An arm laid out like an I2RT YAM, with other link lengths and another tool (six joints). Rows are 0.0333 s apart.
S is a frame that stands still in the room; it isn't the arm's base.
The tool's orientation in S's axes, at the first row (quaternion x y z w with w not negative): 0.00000 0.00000 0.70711 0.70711
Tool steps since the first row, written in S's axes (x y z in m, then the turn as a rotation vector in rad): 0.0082 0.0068 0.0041 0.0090 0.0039 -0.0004; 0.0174 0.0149 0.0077 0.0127 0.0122 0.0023; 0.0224 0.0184 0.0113 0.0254 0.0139 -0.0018; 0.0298 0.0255 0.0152 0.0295 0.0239 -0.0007; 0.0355 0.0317 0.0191 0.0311 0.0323 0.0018; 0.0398 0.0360 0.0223 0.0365 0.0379 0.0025; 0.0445 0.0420 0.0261 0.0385 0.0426 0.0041; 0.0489 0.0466 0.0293 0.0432 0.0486 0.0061
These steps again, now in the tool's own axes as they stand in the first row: 0.0068 -0.0082 0.0041 0.0039 -0.0090 -0.0004; 0.0149 -0.0174 0.0077 0.0122 -0.0127 0.0023; 0.0184 -0.0224 0.0113 0.0139 -0.0254 -0.0018; 0.0255 -0.0298 0.0152 0.0239 -0.0295 -0.0007; 0.0317 -0.0355 0.0191 0.0323 -0.0311 0.0018; 0.0360 -0.0398 0.0223 0.0379 -0.0365 0.0025; 0.0420 -0.0445 0.0261 0.0426 -0.0385 0.0041; 0.0466 -0.0489 0.0293 0.0486 -0.0432 0.0061
